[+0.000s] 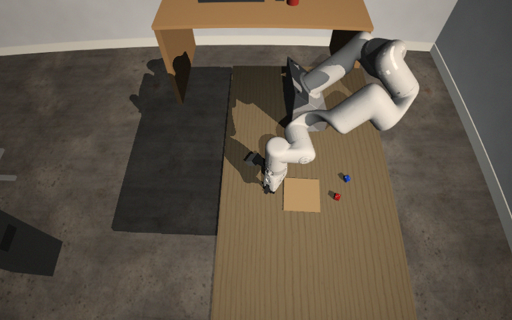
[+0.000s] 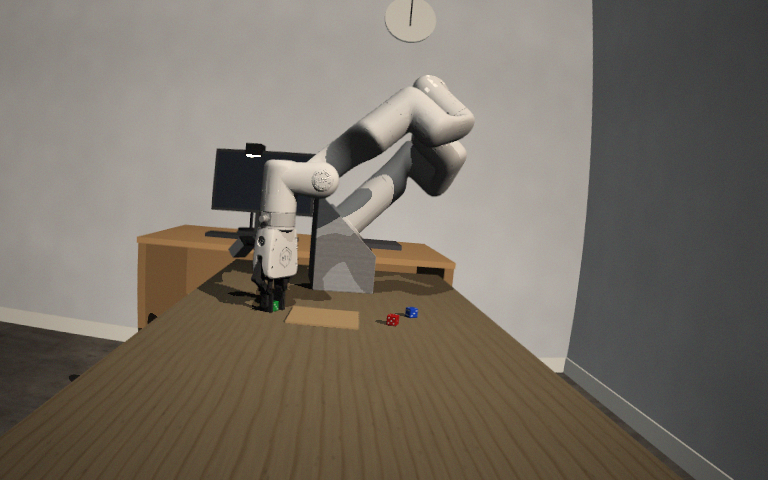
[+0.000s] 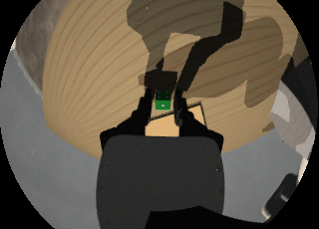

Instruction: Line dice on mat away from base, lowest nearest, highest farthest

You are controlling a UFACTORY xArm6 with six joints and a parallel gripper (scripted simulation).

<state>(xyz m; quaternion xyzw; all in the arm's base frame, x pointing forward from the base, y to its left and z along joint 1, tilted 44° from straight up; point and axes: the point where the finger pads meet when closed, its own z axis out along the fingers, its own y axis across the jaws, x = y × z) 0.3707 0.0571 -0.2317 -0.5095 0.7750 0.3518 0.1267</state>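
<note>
My gripper is now 10 mm above the green die. The rest, counted from my hand: red die: 250 mm to the left, 20 mm ahead, 10 mm below; then tan mat: 110 mm to the left, 20 mm below, 20 mm ahead; then blue die: 290 mm to the left, 60 mm behind, 10 mm below.
</note>
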